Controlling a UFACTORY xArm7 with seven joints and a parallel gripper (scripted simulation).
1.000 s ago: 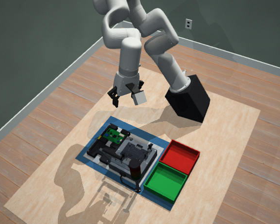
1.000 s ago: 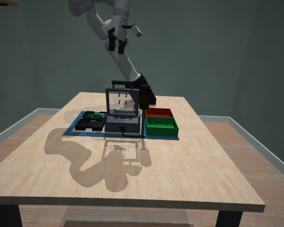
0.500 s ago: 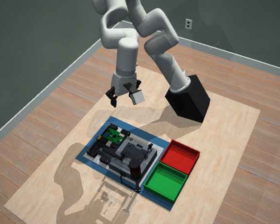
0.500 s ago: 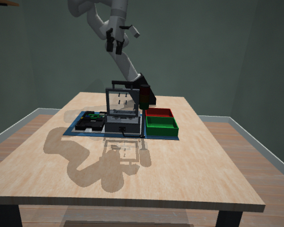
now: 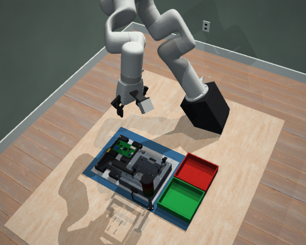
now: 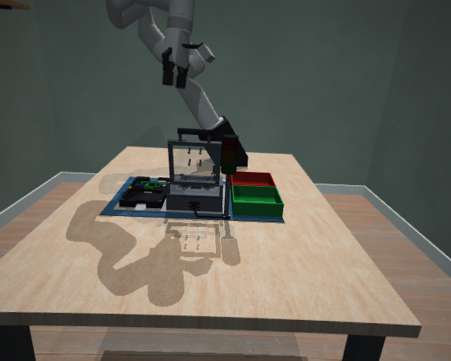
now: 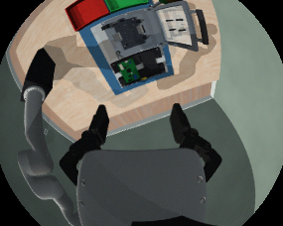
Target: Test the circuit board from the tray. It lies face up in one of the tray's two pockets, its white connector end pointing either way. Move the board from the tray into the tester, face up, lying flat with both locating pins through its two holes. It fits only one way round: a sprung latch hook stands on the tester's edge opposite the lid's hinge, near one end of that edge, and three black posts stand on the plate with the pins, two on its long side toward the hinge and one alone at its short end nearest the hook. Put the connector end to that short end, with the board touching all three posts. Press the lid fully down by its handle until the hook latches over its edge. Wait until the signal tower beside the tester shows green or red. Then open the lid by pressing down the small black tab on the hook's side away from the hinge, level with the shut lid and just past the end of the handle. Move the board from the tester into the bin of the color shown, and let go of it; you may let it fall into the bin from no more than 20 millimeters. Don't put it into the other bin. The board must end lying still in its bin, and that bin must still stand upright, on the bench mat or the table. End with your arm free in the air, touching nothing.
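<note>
Now: hand 36 cm above the green circuit board, 8 cm to the left of it and 3 cm past it. Also, from my hand: clear lid 19 cm below, 18 cm ahead, 6 cm to the left; then tester plate 30 cm below, 8 cm to the left, 6 cm ahead; then red bin 36 cm below, 29 cm to the left, 2 cm behind.
</note>
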